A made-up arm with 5 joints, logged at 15 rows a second.
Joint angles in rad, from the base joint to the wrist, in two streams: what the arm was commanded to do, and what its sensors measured. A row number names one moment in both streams.
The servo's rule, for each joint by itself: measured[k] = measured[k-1] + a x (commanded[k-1-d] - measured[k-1]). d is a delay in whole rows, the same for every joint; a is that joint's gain. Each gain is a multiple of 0.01, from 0.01 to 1. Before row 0 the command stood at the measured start. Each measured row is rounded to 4 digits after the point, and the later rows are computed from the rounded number. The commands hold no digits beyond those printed.
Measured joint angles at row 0:
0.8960, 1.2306, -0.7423, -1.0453, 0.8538
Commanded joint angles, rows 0 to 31:
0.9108, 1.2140, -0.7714, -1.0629, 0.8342
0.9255, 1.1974, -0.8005, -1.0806, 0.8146
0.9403, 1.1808, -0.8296, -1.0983, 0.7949
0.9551, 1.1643, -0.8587, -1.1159, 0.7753
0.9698, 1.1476, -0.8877, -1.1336, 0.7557
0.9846, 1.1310, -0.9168, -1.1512, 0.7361
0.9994, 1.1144, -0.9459, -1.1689, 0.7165
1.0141, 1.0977, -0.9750, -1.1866, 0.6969
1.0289, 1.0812, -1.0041, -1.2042, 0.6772
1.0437, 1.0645, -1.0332, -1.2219, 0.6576
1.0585, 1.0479, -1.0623, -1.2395, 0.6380
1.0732, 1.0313, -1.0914, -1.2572, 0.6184
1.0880, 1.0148, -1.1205, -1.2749, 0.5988
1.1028, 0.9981, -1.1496, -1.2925, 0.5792
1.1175, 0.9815, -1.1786, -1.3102, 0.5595
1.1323, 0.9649, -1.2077, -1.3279, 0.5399
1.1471, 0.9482, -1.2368, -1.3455, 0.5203
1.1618, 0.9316, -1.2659, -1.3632, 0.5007
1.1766, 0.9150, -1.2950, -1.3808, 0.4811
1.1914, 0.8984, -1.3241, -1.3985, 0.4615
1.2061, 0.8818, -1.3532, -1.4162, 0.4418
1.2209, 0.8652, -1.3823, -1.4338, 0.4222
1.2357, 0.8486, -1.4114, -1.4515, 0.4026
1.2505, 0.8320, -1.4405, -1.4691, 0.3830
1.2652, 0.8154, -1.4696, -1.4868, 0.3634
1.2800, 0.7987, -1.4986, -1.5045, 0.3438
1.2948, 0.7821, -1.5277, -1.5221, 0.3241
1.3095, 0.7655, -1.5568, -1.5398, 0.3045
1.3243, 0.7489, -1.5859, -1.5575, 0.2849
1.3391, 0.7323, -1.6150, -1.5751, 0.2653
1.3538, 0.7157, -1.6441, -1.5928, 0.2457
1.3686, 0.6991, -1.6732, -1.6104, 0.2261
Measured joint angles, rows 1 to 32:
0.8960, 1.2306, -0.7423, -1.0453, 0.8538
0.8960, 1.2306, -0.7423, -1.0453, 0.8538
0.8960, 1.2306, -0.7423, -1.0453, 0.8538
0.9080, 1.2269, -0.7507, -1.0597, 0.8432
0.9222, 1.2204, -0.7651, -1.0768, 0.8278
0.9369, 1.2117, -0.7838, -1.0944, 0.8100
0.9516, 1.2013, -0.8055, -1.1120, 0.7913
0.9663, 1.1895, -0.8293, -1.1297, 0.7721
0.9811, 1.1766, -0.8547, -1.1473, 0.7527
0.9959, 1.1629, -0.8811, -1.1650, 0.7332
1.0106, 1.1486, -0.9083, -1.1827, 0.7136
1.0254, 1.1338, -0.9361, -1.2003, 0.6939
1.0402, 1.1186, -0.9643, -1.2180, 0.6743
1.0550, 1.1030, -0.9927, -1.2356, 0.6547
1.0697, 1.0872, -1.0213, -1.2533, 0.6351
1.0845, 1.0713, -1.0501, -1.2710, 0.6155
1.0993, 1.0552, -1.0790, -1.2886, 0.5959
1.1140, 1.0390, -1.1079, -1.3063, 0.5762
1.1288, 1.0227, -1.1368, -1.3240, 0.5566
1.1436, 1.0063, -1.1658, -1.3416, 0.5370
1.1583, 0.9899, -1.1948, -1.3593, 0.5174
1.1731, 0.9734, -1.2239, -1.3769, 0.4978
1.1879, 0.9569, -1.2530, -1.3946, 0.4782
1.2026, 0.9404, -1.2821, -1.4123, 0.4585
1.2174, 0.9239, -1.3112, -1.4299, 0.4389
1.2322, 0.9073, -1.3403, -1.4476, 0.4193
1.2470, 0.8907, -1.3694, -1.4652, 0.3997
1.2617, 0.8741, -1.3985, -1.4829, 0.3801
1.2765, 0.8575, -1.4275, -1.5006, 0.3605
1.2913, 0.8409, -1.4566, -1.5182, 0.3408
1.3060, 0.8243, -1.4857, -1.5359, 0.3212
1.3208, 0.8077, -1.5148, -1.5536, 0.3016
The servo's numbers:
d 3
a 0.81 0.22 0.29 0.82 0.54

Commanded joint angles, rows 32 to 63:
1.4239, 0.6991, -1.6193, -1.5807, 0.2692
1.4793, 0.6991, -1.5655, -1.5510, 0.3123
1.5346, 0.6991, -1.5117, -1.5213, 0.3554
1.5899, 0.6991, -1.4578, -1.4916, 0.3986
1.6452, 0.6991, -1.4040, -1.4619, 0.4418
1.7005, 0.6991, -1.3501, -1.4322, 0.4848
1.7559, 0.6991, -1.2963, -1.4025, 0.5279
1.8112, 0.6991, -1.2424, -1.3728, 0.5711
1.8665, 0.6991, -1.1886, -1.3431, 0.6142
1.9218, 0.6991, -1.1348, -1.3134, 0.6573
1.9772, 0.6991, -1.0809, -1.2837, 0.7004
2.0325, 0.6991, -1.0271, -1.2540, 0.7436
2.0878, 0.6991, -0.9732, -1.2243, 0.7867
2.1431, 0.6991, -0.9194, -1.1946, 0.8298
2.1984, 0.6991, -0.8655, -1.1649, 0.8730
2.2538, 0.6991, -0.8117, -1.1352, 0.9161
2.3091, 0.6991, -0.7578, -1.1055, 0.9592
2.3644, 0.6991, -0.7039, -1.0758, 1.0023
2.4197, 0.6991, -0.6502, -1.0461, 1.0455
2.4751, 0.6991, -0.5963, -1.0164, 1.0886
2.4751, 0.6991, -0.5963, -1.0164, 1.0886
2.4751, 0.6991, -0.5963, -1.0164, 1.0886
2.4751, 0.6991, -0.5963, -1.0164, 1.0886
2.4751, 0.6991, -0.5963, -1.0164, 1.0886
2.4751, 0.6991, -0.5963, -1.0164, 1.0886
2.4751, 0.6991, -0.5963, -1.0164, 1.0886
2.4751, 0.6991, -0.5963, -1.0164, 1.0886
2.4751, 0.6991, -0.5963, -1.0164, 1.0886
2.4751, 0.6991, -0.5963, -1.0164, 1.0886
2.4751, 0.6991, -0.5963, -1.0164, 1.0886
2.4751, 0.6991, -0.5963, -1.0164, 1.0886
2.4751, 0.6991, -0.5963, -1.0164, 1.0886
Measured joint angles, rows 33 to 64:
1.3356, 0.7911, -1.5439, -1.5712, 0.2820
1.3503, 0.7745, -1.5730, -1.5889, 0.2624
1.3651, 0.7579, -1.6021, -1.6065, 0.2428
1.4127, 0.7450, -1.6071, -1.5853, 0.2571
1.4666, 0.7349, -1.5950, -1.5572, 0.2869
1.5217, 0.7270, -1.5708, -1.5278, 0.3239
1.5769, 0.7209, -1.5380, -1.4981, 0.3642
1.6322, 0.7161, -1.4991, -1.4684, 0.4061
1.6875, 0.7124, -1.4559, -1.4387, 0.4486
1.7429, 0.7095, -1.4096, -1.4090, 0.4914
1.7982, 0.7072, -1.3611, -1.3793, 0.5344
1.8535, 0.7054, -1.3111, -1.3496, 0.5775
1.9088, 0.7040, -1.2600, -1.3199, 0.6206
1.9642, 0.7029, -1.2081, -1.2902, 0.6637
2.0195, 0.7021, -1.1556, -1.2605, 0.7068
2.0748, 0.7014, -1.1027, -1.2308, 0.7499
2.1301, 0.7009, -1.0495, -1.2011, 0.7930
2.1854, 0.7005, -0.9961, -1.1714, 0.8362
2.2408, 0.7002, -0.9426, -1.1417, 0.8793
2.2961, 0.7000, -0.8890, -1.1120, 0.9224
2.3514, 0.6998, -0.8353, -1.0823, 0.9655
2.4067, 0.6996, -0.7816, -1.0526, 1.0087
2.4621, 0.6995, -0.7279, -1.0229, 1.0518
2.4726, 0.6994, -0.6897, -1.0176, 1.0717
2.4746, 0.6993, -0.6626, -1.0166, 1.0808
2.4750, 0.6993, -0.6434, -1.0164, 1.0850
2.4751, 0.6993, -0.6297, -1.0164, 1.0869
2.4751, 0.6993, -0.6200, -1.0164, 1.0878
2.4751, 0.6993, -0.6131, -1.0164, 1.0882
2.4751, 0.6993, -0.6082, -1.0164, 1.0884
2.4751, 0.6993, -0.6047, -1.0164, 1.0885
2.4751, 0.6993, -0.6023, -1.0164, 1.0886

